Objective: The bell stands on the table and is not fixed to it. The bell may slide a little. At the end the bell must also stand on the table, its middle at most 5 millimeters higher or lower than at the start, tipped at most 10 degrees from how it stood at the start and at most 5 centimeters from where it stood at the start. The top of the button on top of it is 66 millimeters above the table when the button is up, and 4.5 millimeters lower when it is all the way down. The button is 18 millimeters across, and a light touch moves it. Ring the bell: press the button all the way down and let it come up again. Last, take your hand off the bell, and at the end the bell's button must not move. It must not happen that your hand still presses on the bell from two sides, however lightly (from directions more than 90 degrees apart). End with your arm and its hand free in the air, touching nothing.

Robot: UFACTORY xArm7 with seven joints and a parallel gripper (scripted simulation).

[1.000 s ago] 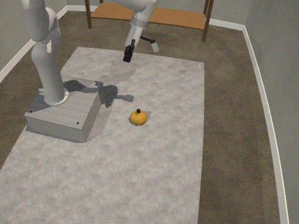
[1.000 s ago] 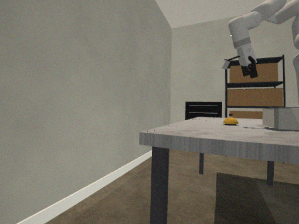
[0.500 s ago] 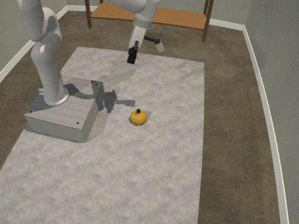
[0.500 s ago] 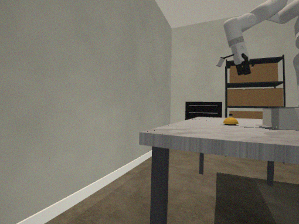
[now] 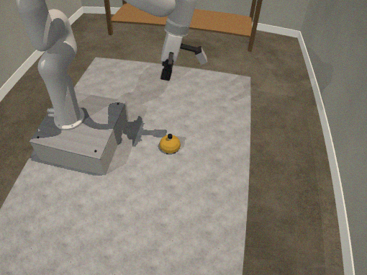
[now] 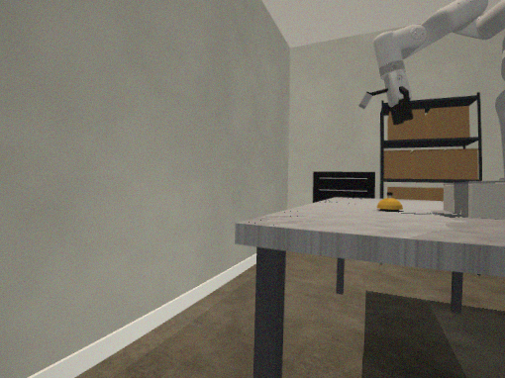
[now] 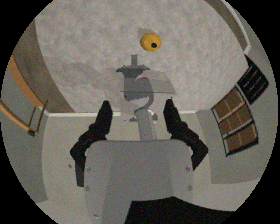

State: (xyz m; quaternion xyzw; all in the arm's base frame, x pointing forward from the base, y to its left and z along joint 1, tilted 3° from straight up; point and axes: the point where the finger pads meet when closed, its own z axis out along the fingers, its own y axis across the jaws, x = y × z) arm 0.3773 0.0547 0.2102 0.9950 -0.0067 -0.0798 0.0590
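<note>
The small dark button is 250 mm below my hand, 90 mm to the right of it and 20 mm ahead of it. Also, from my hand: yellow dome bell: 270 mm below, 90 mm to the right, 20 mm ahead.
</note>
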